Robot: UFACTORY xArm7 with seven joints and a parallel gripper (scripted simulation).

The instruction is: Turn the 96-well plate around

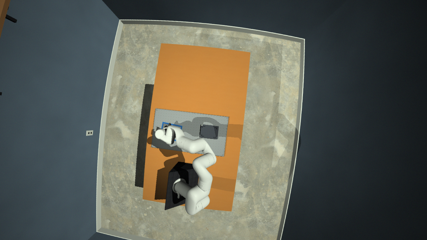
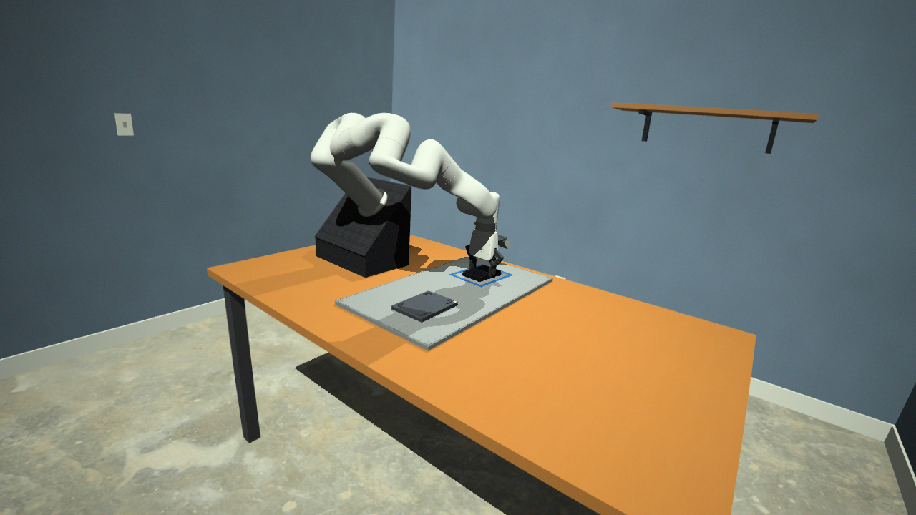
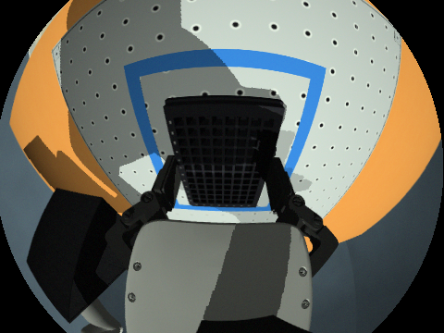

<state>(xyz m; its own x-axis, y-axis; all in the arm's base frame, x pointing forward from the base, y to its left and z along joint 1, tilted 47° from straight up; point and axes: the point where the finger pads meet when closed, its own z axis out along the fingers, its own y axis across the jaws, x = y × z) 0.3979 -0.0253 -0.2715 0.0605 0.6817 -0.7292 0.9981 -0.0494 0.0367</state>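
The black 96-well plate lies 1 cm below my hand. From my hand the other things lie so: dark plate nest N1: 36 cm to the right, 5 cm ahead, 1 cm below; white A1 mark: 28 cm to the right, 10 cm ahead, 1 cm below.
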